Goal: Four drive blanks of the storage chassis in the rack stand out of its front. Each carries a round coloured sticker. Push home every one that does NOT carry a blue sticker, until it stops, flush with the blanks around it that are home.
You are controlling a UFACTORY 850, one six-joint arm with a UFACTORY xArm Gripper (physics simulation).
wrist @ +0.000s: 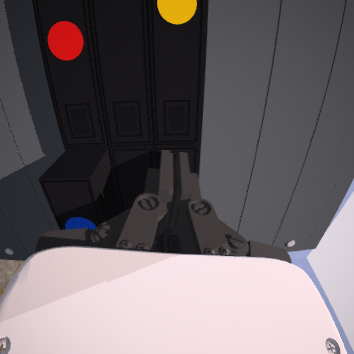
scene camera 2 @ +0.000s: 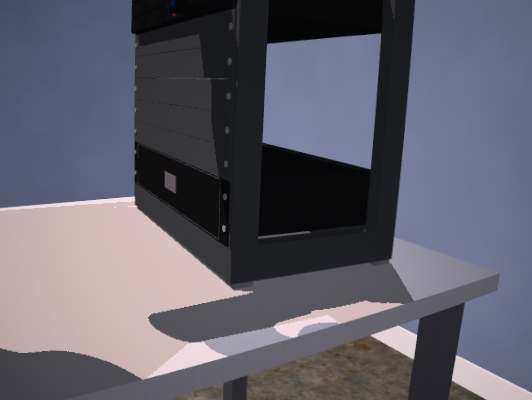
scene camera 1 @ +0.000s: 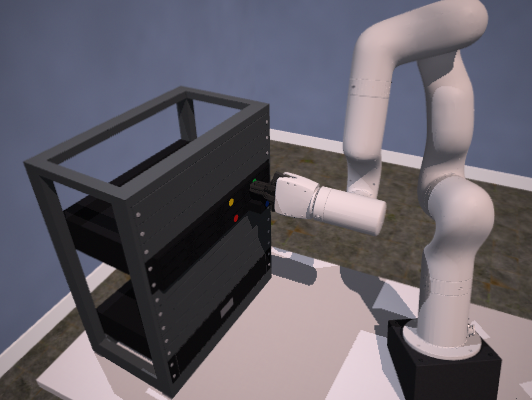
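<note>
My gripper (scene camera 1: 252,187) (wrist: 170,168) is shut and empty, its tips at the front of the green-stickered blank. The green sticker (scene camera 1: 254,181) shows just above the fingers in scene camera 1; the fingers hide it in the wrist view, where no side wall of its blank shows standing out. The blank with the blue sticker (scene camera 1: 267,204) (scene camera 2: 173,2) (wrist: 80,223) stands out clearly, its side wall visible. The blanks with the red sticker (scene camera 1: 236,218) (scene camera 2: 174,15) (wrist: 65,40) and yellow sticker (scene camera 1: 231,202) (wrist: 177,7) look level with the blank between them.
The dark rack (scene camera 1: 127,200) (scene camera 2: 250,150) stands on the pale table (scene camera 1: 300,320) (scene camera 2: 75,260). Grey panels (scene camera 1: 200,195) (wrist: 240,75) lie above and below the chassis. The protruding blue-stickered blank is beside and below my fingers.
</note>
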